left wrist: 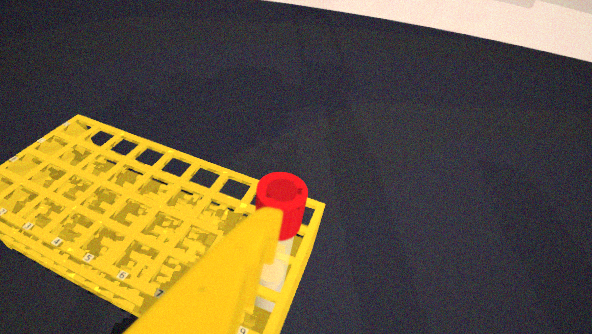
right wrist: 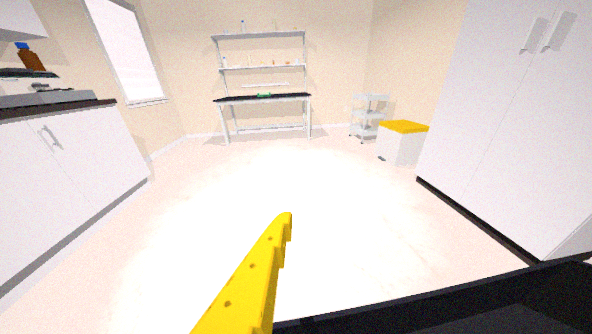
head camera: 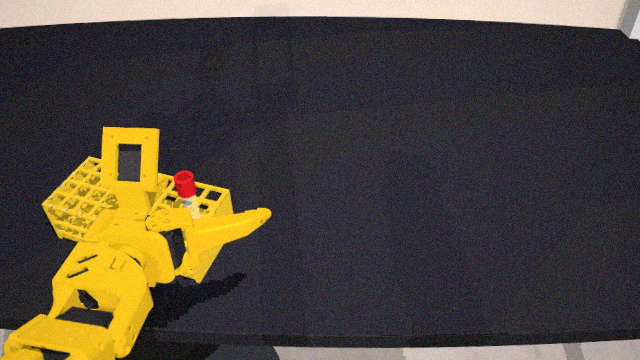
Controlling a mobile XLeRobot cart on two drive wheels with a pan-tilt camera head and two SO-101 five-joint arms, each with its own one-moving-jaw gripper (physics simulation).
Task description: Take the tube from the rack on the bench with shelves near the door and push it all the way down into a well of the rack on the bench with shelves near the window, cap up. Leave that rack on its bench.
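Places are measured from the left arm's base along level axes (x left, y down, z back), in millimetres.
Pixels of known places: left hand, its tool point: (left wrist: pixel 279 230) (head camera: pixel 166 181); right hand, its tool point: (right wrist: pixel 291 223).
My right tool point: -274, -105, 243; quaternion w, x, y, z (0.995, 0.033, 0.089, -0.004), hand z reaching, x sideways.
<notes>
Behind a point stands the place of what it marks, as x, y, z.
The tube, with its red cap (head camera: pixel 185 184) {-39, -105, -390} (left wrist: pixel 281 200) {-35, -106, -394} up and its clear body below, stands in the end column of the yellow rack (head camera: pixel 205 265) {-42, 3, -379} (left wrist: pixel 298 272) {-49, -44, -401} on the black bench (head camera: pixel 400 175) {-272, 13, -535} (left wrist: pixel 450 175) {-213, 13, -553}. My left gripper (head camera: pixel 230 227) (left wrist: pixel 275 216) is open and empty, over the rack's end. Its notched jaw tip overlaps the cap's lower left edge in the left wrist view; contact cannot be told. The moving jaw is outside that view. My right gripper (right wrist: pixel 287 220) is open and empty, away from the rack. A green rack (right wrist: pixel 264 95) {-428, -1, 3003} sits on the far shelved bench (right wrist: pixel 230 98) {-973, 13, 3059}.
In the right wrist view, a window (right wrist: pixel 125 50) {-2233, -698, 3041} and a white counter (right wrist: pixel 75 150) {-1695, 163, 1369} are at the left. A cart (right wrist: pixel 370 115) {1130, 326, 2504}, a white bin with a yellow lid (right wrist: pixel 404 126) {1139, 325, 1803} and tall white cabinets (right wrist: pixel 490 125) {997, 106, 969} are at the right. A dark edge crosses the bottom right.
</notes>
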